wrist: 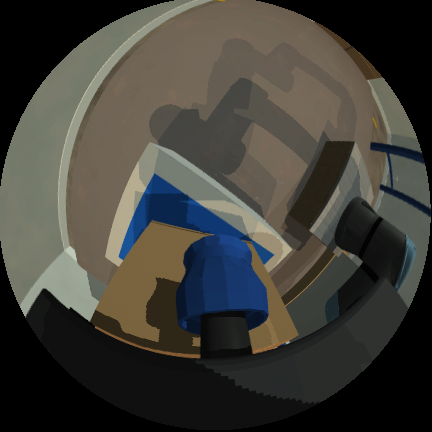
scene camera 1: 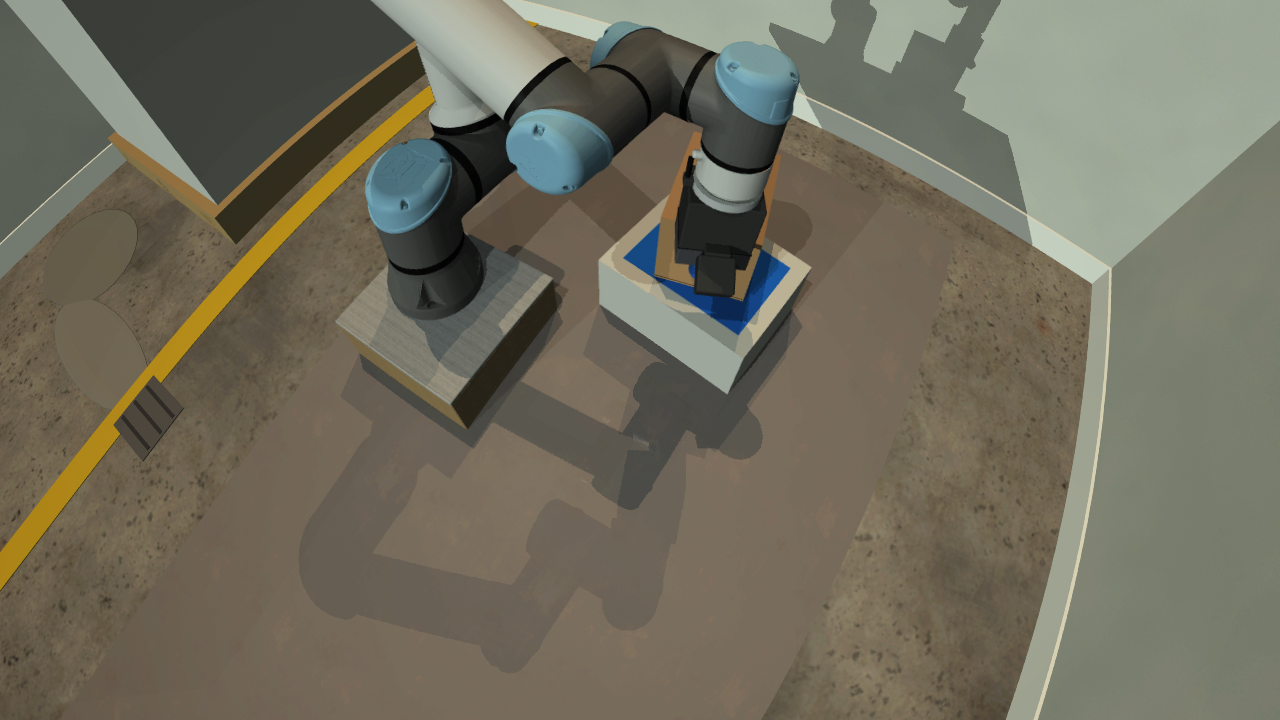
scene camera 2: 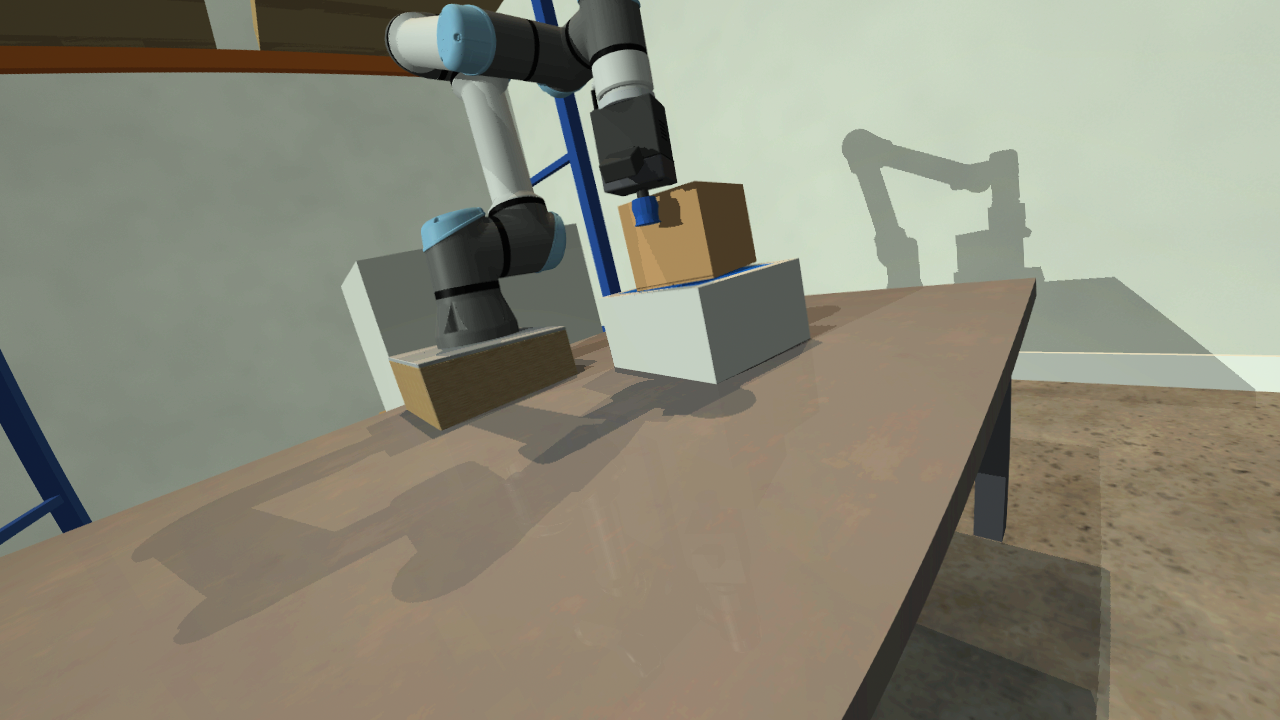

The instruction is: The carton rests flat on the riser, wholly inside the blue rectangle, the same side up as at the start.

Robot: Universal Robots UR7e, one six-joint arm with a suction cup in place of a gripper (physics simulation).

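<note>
My suction cup (wrist: pixel 218 276) holds nothing, and it is 13 cm from the middle of a brown carton (scene camera 2: pixel 705 232). I can see that carton at (scene camera 1: pixel 665 267) and at (wrist: pixel 138 306) as well. There is also a riser (scene camera 2: pixel 709 330), which I find again at (scene camera 1: pixel 718 337) and at (wrist: pixel 163 186).
</note>
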